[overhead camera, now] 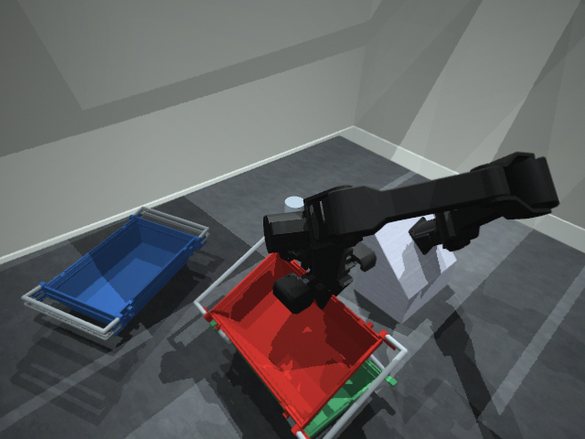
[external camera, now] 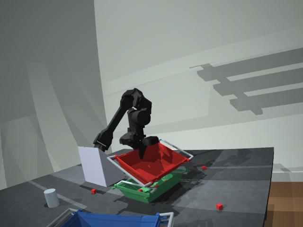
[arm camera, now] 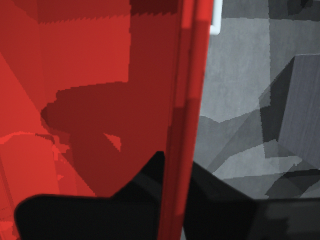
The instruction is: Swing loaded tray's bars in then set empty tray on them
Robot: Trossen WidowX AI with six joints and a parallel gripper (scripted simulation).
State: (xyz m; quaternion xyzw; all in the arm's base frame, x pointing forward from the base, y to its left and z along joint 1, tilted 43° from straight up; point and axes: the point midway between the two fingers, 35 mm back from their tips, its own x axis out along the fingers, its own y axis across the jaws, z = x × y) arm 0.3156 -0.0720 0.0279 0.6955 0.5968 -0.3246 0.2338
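Right now my gripper tip is 80 mm short of the red tray and 10 mm to the left of it.
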